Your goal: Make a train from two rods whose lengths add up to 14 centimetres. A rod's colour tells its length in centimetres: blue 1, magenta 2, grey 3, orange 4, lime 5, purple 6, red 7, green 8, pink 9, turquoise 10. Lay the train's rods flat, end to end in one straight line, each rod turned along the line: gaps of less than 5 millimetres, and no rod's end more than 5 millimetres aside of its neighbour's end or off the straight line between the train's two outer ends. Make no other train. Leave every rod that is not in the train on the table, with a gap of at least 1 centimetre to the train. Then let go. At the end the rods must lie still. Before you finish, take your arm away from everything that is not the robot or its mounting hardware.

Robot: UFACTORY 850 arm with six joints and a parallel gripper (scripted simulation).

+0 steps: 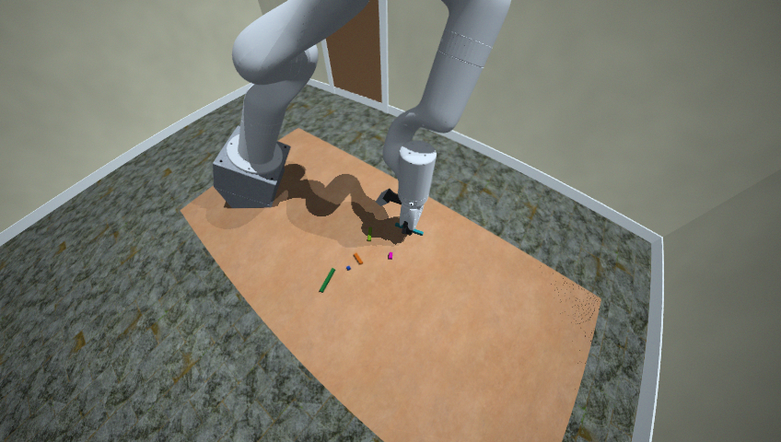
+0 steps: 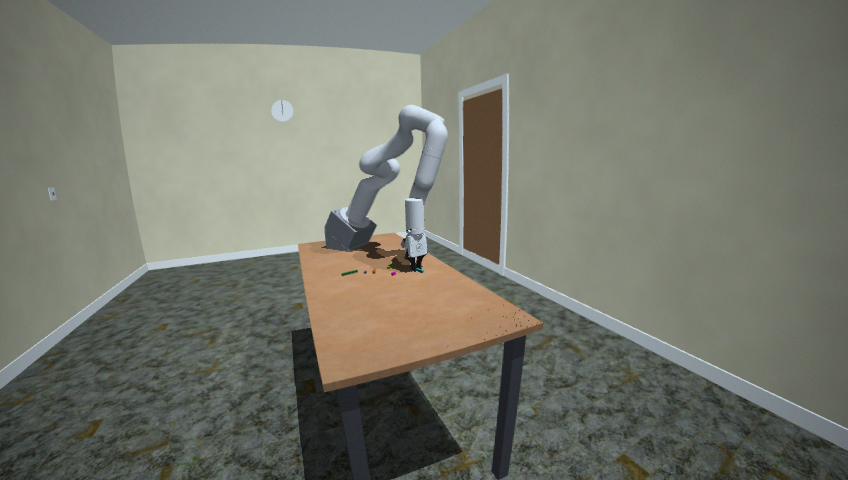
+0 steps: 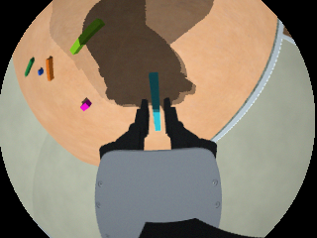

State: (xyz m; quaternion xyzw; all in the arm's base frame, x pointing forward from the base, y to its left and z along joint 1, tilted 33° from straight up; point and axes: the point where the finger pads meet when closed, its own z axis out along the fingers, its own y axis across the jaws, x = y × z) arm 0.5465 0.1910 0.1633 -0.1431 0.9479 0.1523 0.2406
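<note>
My hand is 20 mm above the turquoise rod. The rest, counted from my hand: magenta rod: 30 mm ahead, 110 mm to the right, 20 mm below; then orange rod: 40 mm behind, 190 mm to the right, 20 mm below; then lime rod: 80 mm behind, 110 mm to the right, 20 mm below.
</note>
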